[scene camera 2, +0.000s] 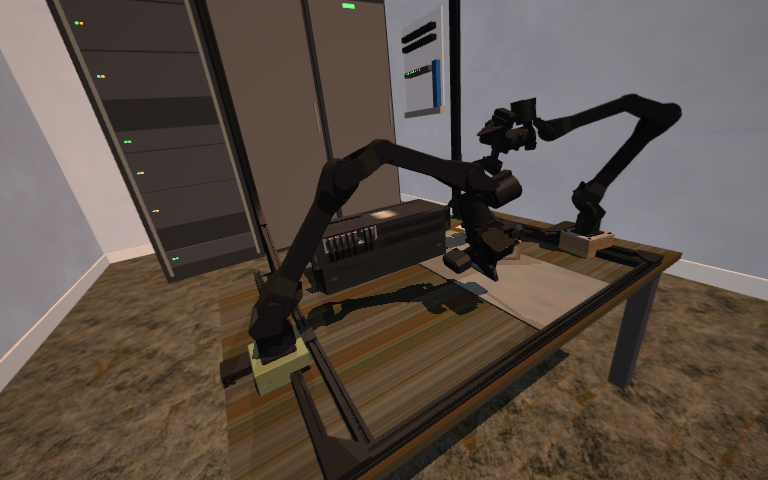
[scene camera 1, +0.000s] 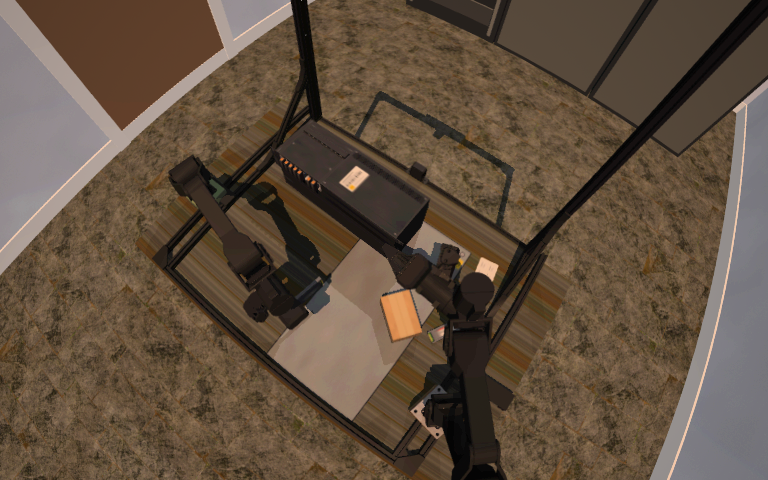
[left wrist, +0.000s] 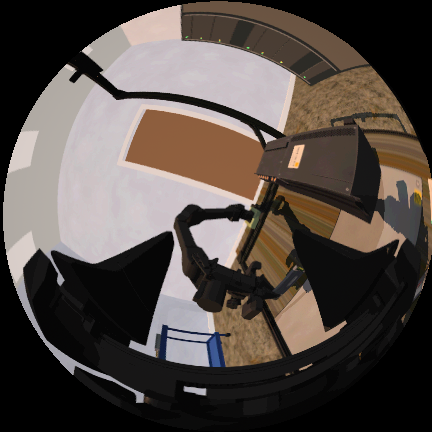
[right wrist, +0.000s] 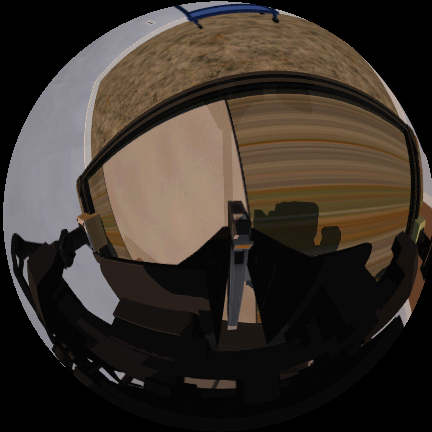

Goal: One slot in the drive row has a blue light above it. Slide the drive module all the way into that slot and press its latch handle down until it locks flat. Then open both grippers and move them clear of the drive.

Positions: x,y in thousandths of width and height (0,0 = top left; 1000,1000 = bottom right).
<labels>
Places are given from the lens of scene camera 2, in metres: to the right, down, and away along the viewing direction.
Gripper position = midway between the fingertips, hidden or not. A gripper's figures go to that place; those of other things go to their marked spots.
my left gripper (scene camera 2: 618,314): 0.26, -0.26, 0.82
my right gripper (scene camera 2: 639,572): 0.26, 0.08, 0.68
grey mat (scene camera 2: 699,609): 0.39, 0.14, 0.73
</labels>
